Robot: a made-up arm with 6 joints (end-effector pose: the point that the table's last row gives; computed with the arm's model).
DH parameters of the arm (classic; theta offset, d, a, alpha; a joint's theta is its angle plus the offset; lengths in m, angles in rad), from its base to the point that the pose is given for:
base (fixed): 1.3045 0 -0.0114 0
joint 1: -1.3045 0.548 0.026 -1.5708
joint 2: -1.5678 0 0.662 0
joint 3: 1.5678 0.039 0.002 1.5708
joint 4: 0 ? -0.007 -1.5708
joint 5: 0 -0.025 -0.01 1.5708
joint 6: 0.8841 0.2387 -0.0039 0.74
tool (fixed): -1.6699 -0.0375 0 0
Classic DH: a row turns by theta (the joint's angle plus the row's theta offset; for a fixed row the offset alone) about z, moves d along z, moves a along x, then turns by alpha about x.
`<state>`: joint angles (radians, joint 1 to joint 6).
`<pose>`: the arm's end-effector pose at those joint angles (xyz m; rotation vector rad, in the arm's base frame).
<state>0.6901 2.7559 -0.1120 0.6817 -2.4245 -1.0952</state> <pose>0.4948 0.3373 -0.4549 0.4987 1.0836 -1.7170</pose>
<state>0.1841 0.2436 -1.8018 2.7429 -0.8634 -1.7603</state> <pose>-0.6069 -0.1426 1.3545 -0.0582 -0.0686 0.5972</pose>
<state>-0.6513 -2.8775 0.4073 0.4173 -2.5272 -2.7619</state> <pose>-0.3246 0.1780 -0.5548 0.7415 0.2913 1.7309</pose>
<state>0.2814 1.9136 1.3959 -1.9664 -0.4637 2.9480</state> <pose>0.4442 0.2653 -0.5223 0.1743 -1.9285 -0.4265</pose>
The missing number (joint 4, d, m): 0.665
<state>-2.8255 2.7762 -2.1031 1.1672 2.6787 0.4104</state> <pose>-0.5500 -0.3369 0.2708 1.6586 2.3691 0.9894</pose>
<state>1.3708 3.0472 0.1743 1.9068 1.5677 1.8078</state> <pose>-0.2359 0.0876 -0.7937 -1.2541 -0.4844 -0.0547</pose>
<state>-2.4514 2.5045 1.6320 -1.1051 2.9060 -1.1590</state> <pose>-0.0197 -0.0189 -0.2162 -1.9011 -0.5762 1.9490</pose>
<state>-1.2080 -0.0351 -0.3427 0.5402 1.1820 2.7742</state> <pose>0.0560 0.1107 1.9666 0.3298 0.9462 1.4145</pose>
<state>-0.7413 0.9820 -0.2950 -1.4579 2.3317 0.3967</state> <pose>0.5884 -0.7321 1.3356 -1.8290 -1.3772 0.3457</pose>
